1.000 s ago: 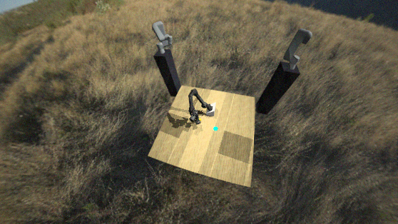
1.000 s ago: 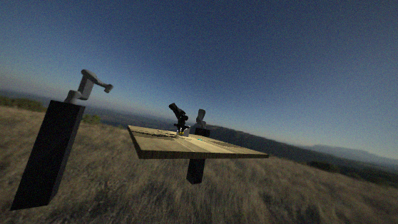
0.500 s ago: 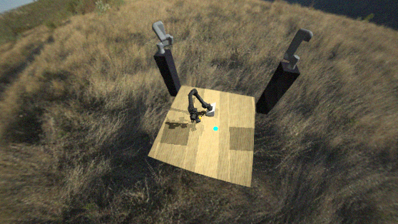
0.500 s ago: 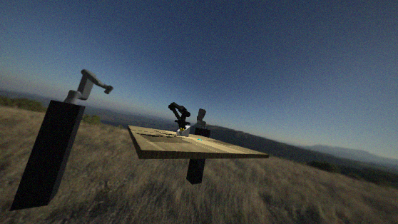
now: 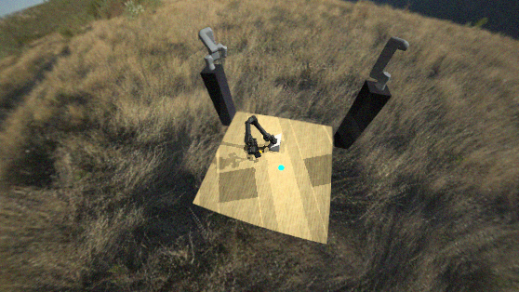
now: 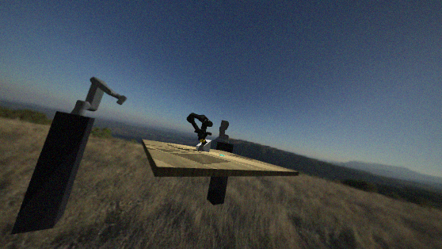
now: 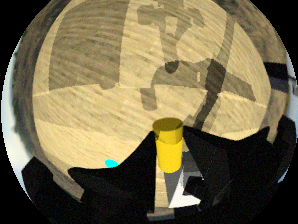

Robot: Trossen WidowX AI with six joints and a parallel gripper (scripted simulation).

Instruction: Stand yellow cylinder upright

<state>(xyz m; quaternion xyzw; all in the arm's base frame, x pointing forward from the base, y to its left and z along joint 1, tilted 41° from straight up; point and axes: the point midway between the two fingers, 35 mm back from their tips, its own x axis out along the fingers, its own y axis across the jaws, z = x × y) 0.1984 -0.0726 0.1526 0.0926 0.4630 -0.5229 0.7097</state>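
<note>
Right now the yellow tall cylinder is 20 mm to the left of my gripper tip and 10 mm behind it. The rest, counted from my gripper tip: cyan circle 280 mm to the left, 120 mm below, 50 mm ahead.
</note>
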